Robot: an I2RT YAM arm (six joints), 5 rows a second.
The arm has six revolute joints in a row. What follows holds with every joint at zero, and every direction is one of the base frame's.
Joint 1 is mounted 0.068 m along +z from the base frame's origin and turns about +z.
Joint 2 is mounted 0.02 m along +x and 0.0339 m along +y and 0.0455 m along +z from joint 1 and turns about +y.
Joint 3 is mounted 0.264 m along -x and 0.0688 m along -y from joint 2 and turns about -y.
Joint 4 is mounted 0.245 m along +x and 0.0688 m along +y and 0.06 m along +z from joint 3 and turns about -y.
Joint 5 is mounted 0.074 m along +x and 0.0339 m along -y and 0.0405 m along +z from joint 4 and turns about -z.
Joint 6 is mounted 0.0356 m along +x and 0.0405 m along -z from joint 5 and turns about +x.
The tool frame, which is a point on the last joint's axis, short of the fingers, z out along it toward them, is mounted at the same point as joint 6; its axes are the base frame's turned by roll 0, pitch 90 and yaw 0 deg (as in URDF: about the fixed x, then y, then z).
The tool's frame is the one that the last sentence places.
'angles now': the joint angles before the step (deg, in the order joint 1, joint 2, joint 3, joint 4, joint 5, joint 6). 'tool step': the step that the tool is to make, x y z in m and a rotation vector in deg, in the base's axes. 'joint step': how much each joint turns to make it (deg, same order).
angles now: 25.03, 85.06, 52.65, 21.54, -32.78, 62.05
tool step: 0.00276, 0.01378, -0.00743, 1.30, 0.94, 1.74
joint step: 1.85, 2.69, 0.39, 3.04, -0.18, 1.87
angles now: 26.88, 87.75, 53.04, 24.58, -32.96, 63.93
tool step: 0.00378, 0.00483, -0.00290, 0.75, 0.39, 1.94
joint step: 0.27, 1.66, 0.73, 1.29, -1.79, 0.66
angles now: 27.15, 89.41, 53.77, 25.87, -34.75, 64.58
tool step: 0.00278, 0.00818, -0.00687, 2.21, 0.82, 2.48
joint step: 0.80, 2.40, -0.08, 4.24, -2.03, 2.53
